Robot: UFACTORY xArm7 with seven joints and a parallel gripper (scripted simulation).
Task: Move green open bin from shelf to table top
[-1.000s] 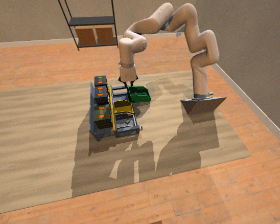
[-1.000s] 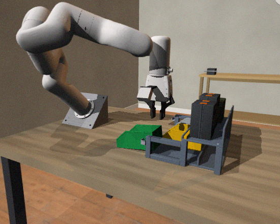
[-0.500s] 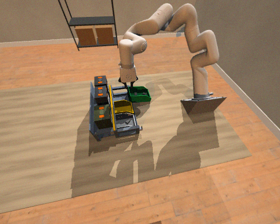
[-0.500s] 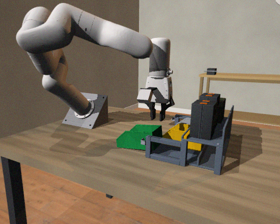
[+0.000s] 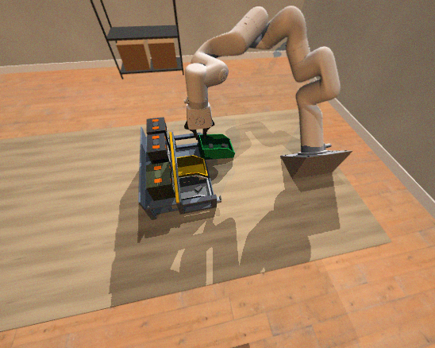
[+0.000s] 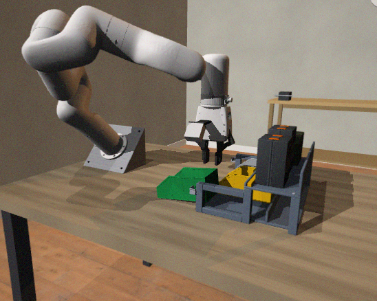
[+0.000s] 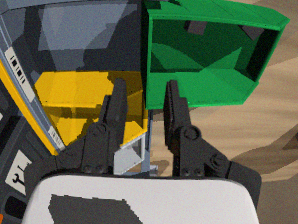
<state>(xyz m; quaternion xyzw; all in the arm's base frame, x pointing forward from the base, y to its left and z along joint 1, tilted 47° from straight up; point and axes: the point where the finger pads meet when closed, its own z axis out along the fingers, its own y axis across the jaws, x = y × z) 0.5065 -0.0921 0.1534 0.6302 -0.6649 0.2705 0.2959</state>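
My hand is 10 cm above the green open bin and 8 cm past it. From my hand the other things lie so: yellow bin: 11 cm to the left, 10 cm below, 9 cm ahead; then grey bin: 22 cm to the left, 10 cm below, 9 cm ahead.
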